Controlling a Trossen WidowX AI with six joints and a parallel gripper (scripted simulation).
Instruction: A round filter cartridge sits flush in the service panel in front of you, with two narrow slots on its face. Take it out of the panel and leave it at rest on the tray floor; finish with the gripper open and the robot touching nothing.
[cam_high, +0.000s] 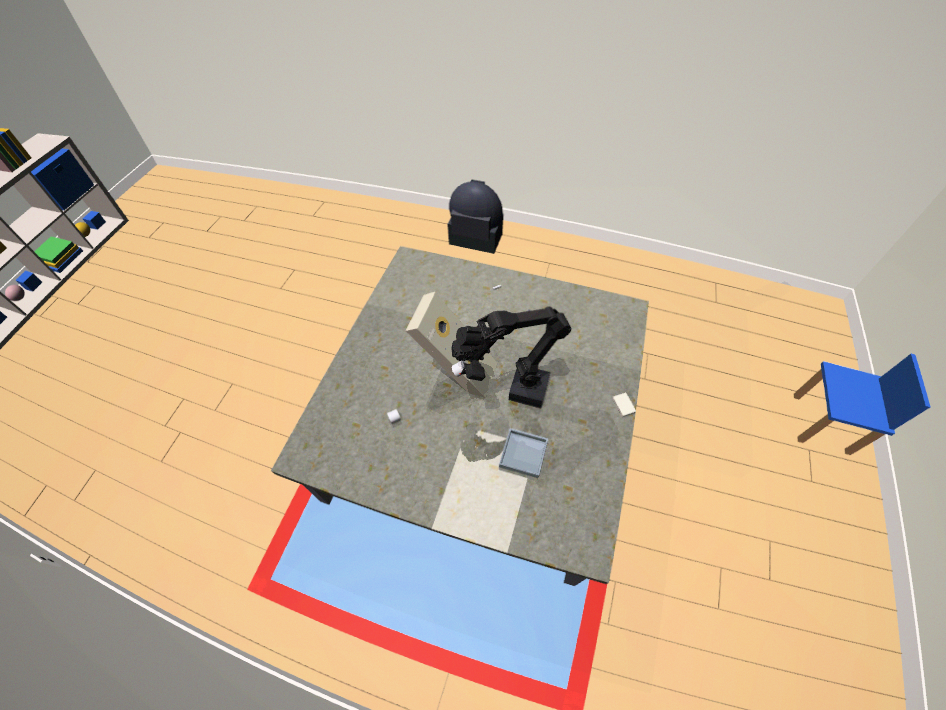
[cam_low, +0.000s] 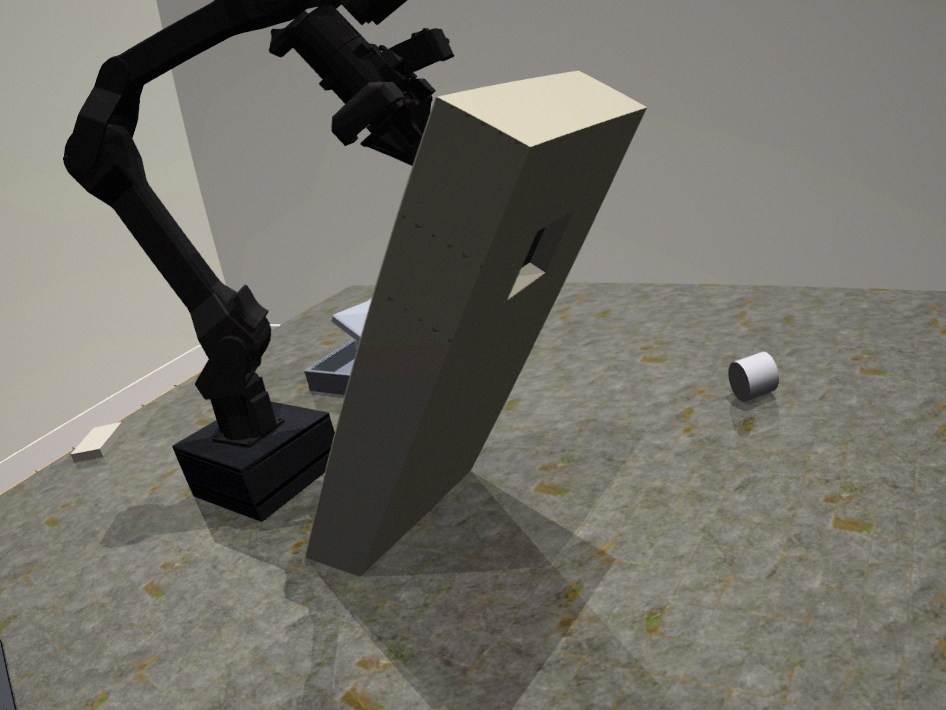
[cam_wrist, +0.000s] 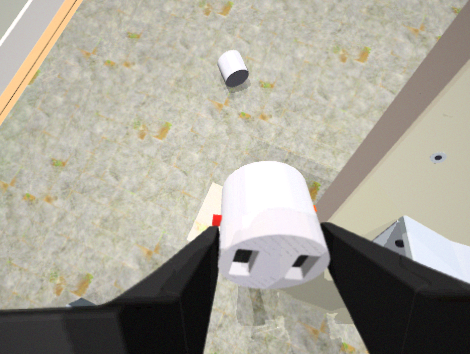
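My gripper tip is now 280 mm above the grey tray, 260 mm past it and 160 mm to the right of it. The rest, counted from my gripper tip: pale ledge (160 mm to the right, 110 mm below, 20 mm ahead); filter cartridge (right at my gripper tip); pale flat block (640 mm behind, 280 mm below, 110 mm to the right).
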